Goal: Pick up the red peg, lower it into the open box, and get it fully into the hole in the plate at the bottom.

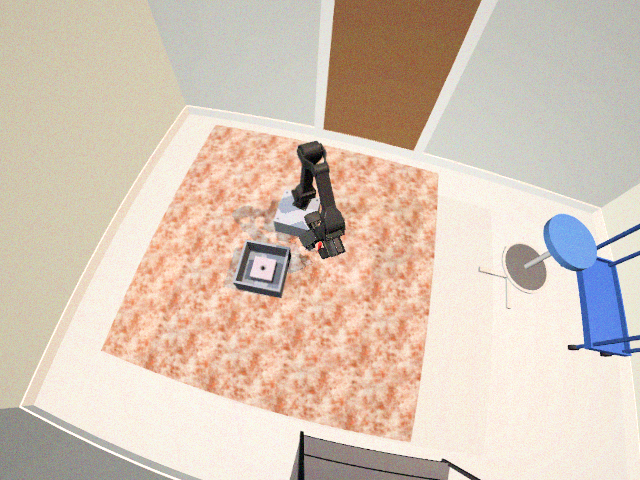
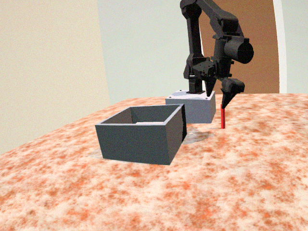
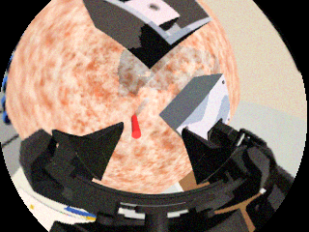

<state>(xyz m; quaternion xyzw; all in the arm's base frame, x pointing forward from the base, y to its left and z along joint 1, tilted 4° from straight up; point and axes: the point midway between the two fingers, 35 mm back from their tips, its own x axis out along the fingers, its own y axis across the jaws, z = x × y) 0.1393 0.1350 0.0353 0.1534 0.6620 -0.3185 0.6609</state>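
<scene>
Now: the red peg 50 mm below my gripper tip, 30 mm to the left of it and 10 mm ahead of it. The rest, counted from my gripper tip: pale plate: 200 mm ahead, 140 mm to the right, 40 mm below; grey box: 200 mm ahead, 140 mm to the right, 60 mm below.
</scene>
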